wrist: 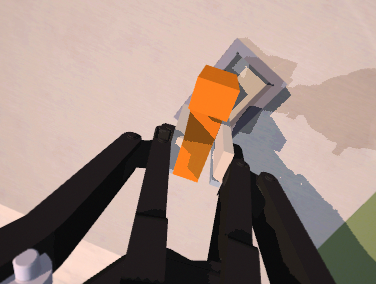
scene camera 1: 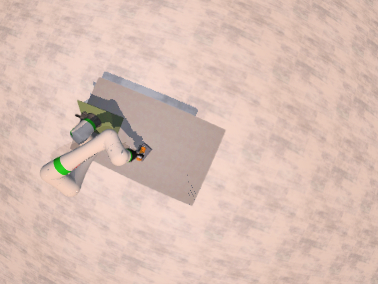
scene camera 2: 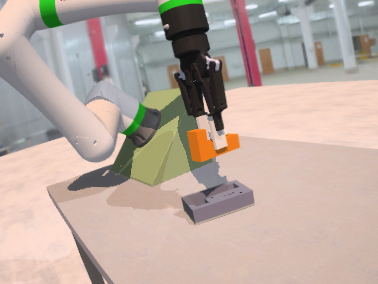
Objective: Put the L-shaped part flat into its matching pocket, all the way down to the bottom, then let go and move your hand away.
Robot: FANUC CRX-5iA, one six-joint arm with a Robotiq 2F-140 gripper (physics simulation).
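Places are measured from the arm's base along level axes (x down, y right, z back), in millimetres.
Pixels of known places: gripper, fingertip midpoint: [wrist: 201, 124] [scene camera 1: 141, 153] [scene camera 2: 215, 147]; arm's base at its link origin: [scene camera 1: 94, 119] [scene camera 2: 147, 128].
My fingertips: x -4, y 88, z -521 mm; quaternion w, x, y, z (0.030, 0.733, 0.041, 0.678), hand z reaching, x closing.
For each thing: its top centre in the pictures, then the offset to it from my fingertips. Level surfaces: height alone.
- orange L-shaped part at its top centre: [wrist: 194, 149] [scene camera 2: 211, 124] [scene camera 1: 139, 153] dx -49, dy -3, dz +1 mm
- grey block with the L-shaped pocket, top centre: [wrist: 226, 102] [scene camera 2: 215, 193] [scene camera 1: 142, 152] dx +107, dy +6, dz +23 mm
- brownish table at its surface level: dx +144 mm
The orange L-shaped part [scene camera 1: 143, 149] [scene camera 2: 197, 146] [wrist: 214, 97] is held above the pocket block, apart from it. Its L outline stands on edge, the short leg pointing up. My gripper [scene camera 1: 140, 154] [scene camera 2: 212, 136] [wrist: 201, 124] is shut on the part's long leg, with one light fingertip pad on each side. The grey block with the L-shaped pocket [scene camera 2: 220, 209] [wrist: 259, 65] lies on the table below. In the wrist view it shows behind the part, turned at an angle to it, and the part and fingers hide some of its pocket.
A green wedge [scene camera 1: 116, 123] [scene camera 2: 160, 150] stands at the arm's base, behind and left of the block in scene camera 2. The arm and block are over the brownish table [scene camera 1: 175, 145] [scene camera 2: 310, 200]. A grey-blue strip [scene camera 1: 150, 92] shows along the table's upper edge.
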